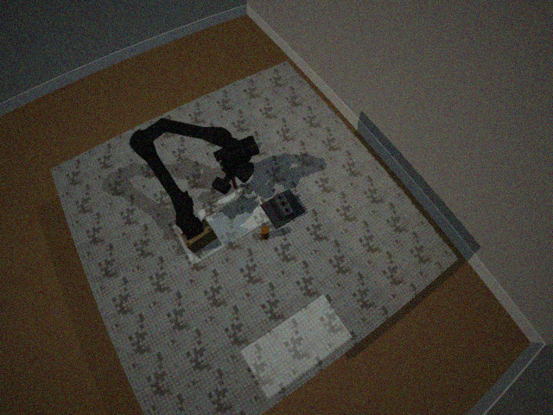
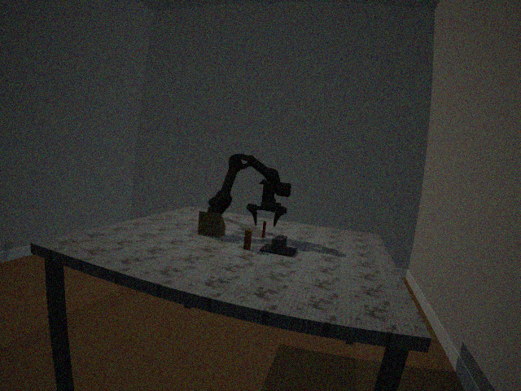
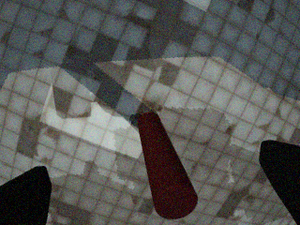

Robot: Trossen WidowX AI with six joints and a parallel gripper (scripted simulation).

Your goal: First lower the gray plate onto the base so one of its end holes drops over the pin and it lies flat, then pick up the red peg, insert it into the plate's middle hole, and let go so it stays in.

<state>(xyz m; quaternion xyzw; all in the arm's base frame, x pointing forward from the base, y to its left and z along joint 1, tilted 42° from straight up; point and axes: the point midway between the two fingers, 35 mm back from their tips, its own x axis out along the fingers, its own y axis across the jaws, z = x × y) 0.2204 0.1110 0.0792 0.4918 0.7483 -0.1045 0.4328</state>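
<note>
Right now my gripper tip is 2 cm above the red peg. Round my gripper tip: dark base 16 cm to the right, 13 cm ahead, 5 cm below; gray plate 18 cm to the right, 13 cm ahead, 1 cm below; short orange cylinder 25 cm to the right, 2 cm below, 1 cm ahead.
</note>
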